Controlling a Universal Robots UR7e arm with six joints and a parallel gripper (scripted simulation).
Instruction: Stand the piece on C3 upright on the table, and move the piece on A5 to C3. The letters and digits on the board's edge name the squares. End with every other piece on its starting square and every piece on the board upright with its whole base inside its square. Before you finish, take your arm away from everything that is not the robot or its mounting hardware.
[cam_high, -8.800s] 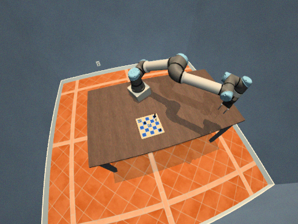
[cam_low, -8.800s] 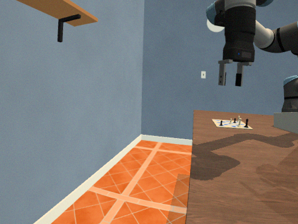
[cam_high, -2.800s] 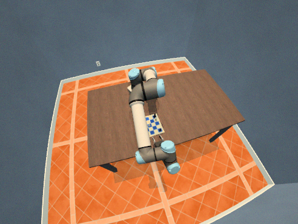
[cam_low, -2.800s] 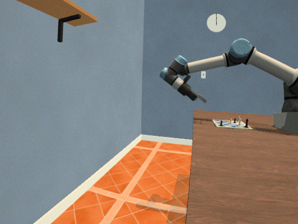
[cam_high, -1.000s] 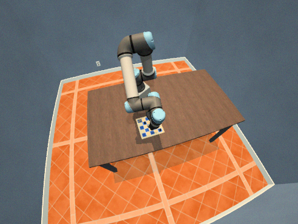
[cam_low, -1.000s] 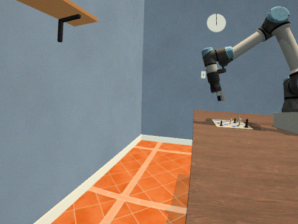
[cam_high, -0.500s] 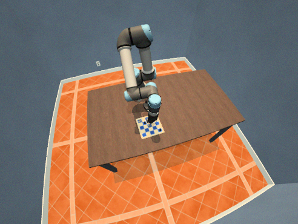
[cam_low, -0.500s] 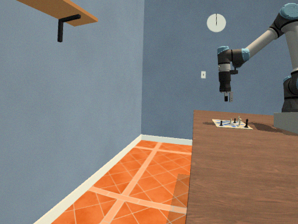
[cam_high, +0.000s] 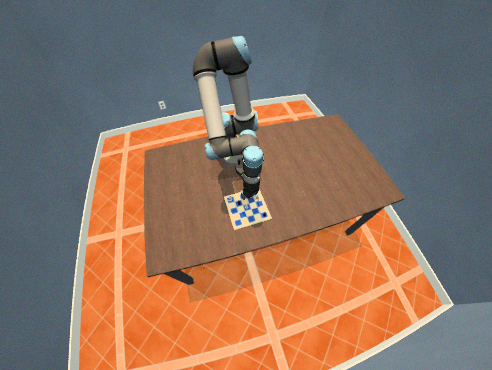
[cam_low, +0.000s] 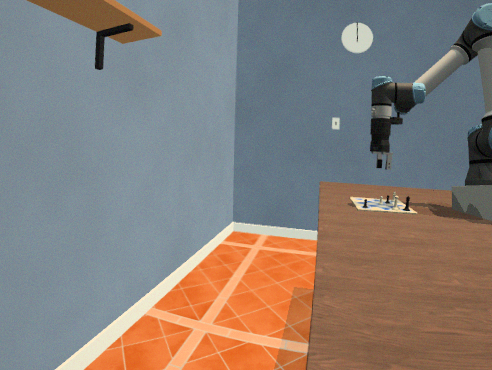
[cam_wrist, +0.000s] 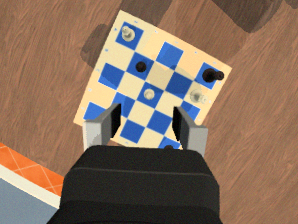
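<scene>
Right now the small white piece is 14 cm below my hand. From my hand the other things lie so: tall black piece (13 cm below, 10 cm behind, 6 cm to the left); then cream chessboard (16 cm below).
</scene>
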